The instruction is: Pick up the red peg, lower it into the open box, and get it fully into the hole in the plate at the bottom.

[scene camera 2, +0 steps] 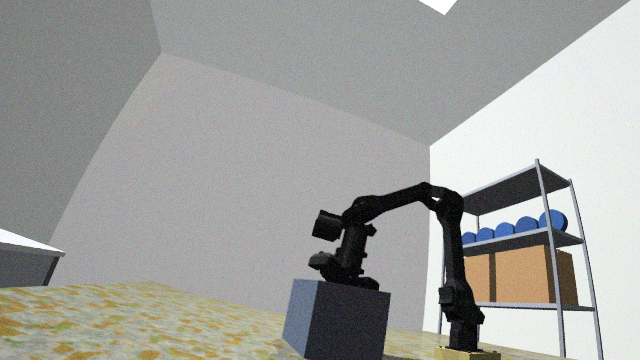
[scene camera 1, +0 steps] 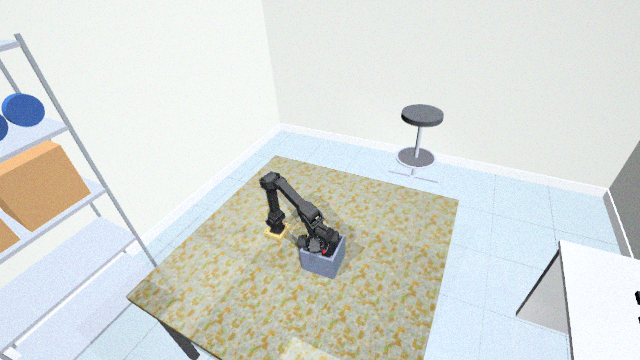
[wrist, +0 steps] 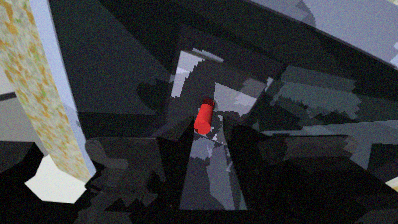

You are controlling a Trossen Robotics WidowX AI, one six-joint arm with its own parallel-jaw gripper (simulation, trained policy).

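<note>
My gripper point(wrist: 208, 119) is visible. A grey-blue box point(scene camera 1: 311, 262), likewise point(wrist: 323, 73). A plate point(wrist: 233, 91) is visible too; scene camera 2 does not show it, hidden as it is by the box.
</note>
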